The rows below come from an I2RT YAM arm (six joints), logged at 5 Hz.
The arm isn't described. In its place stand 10 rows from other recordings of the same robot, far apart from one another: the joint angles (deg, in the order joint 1, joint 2, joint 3, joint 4, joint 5, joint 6), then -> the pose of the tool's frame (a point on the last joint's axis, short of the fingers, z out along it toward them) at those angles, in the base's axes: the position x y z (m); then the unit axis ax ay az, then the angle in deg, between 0 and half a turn.
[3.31 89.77 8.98 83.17 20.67 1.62] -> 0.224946 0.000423 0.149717 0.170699 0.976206 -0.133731 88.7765
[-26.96 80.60 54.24 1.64 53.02 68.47] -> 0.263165 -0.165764 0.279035 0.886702 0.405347 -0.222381 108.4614
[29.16 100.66 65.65 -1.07 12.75 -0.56] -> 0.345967 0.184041 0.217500 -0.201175 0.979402 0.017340 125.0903
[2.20 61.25 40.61 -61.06 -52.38 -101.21] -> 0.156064 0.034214 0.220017 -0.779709 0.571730 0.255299 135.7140
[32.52 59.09 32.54 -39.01 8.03 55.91] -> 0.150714 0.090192 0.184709 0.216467 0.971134 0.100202 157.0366
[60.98 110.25 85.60 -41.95 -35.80 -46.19] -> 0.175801 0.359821 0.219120 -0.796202 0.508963 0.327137 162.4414
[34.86 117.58 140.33 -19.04 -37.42 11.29] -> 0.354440 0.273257 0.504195 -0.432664 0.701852 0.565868 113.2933
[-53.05 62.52 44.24 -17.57 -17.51 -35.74] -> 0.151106 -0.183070 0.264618 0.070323 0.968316 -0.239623 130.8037
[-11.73 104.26 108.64 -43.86 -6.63 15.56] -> 0.401432 -0.079154 0.378369 0.208703 0.975218 0.073431 129.8218
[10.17 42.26 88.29 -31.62 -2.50 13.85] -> 0.056467 0.011707 0.536290 0.003829 0.960541 0.278112 79.3019
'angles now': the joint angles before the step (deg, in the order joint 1, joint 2, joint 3, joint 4, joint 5, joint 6). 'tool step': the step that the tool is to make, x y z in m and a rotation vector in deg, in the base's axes. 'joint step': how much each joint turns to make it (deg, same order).
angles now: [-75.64 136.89 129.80 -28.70 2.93 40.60]
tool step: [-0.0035 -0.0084 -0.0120 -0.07 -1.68 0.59]
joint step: [-0.69 1.99 0.65 1.80 -1.98 0.57]
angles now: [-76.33 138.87 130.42 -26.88 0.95 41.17]
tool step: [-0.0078 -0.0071 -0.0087 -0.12 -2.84 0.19]
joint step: [-1.11 1.29 0.06 2.00 -2.63 1.50]
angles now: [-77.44 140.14 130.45 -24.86 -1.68 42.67]
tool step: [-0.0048 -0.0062 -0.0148 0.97 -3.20 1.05]
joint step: [-0.82 1.67 -0.29 1.78 -3.43 1.68]
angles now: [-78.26 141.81 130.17 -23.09 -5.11 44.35]
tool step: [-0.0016 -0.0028 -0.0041 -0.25 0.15 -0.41]
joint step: [-0.20 0.75 0.36 0.60 0.29 -0.04]
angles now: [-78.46 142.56 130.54 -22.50 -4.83 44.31]
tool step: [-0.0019 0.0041 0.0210 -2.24 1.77 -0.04]
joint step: [-0.03 -1.98 0.56 -0.83 1.22 -1.81]
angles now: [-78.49 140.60 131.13 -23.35 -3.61 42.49]
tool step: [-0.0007 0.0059 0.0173 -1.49 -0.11 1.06]
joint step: [0.00 -2.24 -0.62 -0.19 -0.80 -0.73]
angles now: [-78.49 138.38 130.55 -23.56 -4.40 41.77]
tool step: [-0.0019 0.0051 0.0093 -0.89 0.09 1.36]
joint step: [-0.16 -1.90 -1.54 0.41 -1.17 -1.01]
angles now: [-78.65 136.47 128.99 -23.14 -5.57 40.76]
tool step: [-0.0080 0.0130 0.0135 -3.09 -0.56 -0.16]
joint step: [-0.58 -5.42 -7.47 5.16 -0.35 -0.24]
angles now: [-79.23 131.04 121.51 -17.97 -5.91 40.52]
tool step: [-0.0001 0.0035 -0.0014 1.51 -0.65 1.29]
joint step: [-0.05 -0.64 -0.89 -1.09 -1.61 0.18]
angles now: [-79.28 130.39 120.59 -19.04 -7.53 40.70]
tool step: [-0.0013 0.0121 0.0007 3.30 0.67 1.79]
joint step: [0.00 -2.42 -2.58 -3.35 -1.51 -0.96]
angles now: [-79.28 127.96 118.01 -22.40 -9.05 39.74]
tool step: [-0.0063 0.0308 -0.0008 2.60 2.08 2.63]
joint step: [-0.15 -7.41 -10.75 -0.09 -1.43 -2.90]
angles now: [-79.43 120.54 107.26 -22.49 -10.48 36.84]
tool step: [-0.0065 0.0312 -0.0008 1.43 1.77 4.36]
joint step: [-0.29 -6.95 -9.61 0.09 -2.82 -4.07]
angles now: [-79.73 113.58 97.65 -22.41 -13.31 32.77]
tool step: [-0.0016 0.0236 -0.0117 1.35 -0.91 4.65]
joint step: [0.01 -4.57 -8.51 2.20 -4.32 -2.13]
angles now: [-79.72 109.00 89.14 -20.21 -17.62 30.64]
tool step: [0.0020 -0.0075 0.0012 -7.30 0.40 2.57]
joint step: [0.00 0.42 -1.30 7.89 -1.03 -3.05]
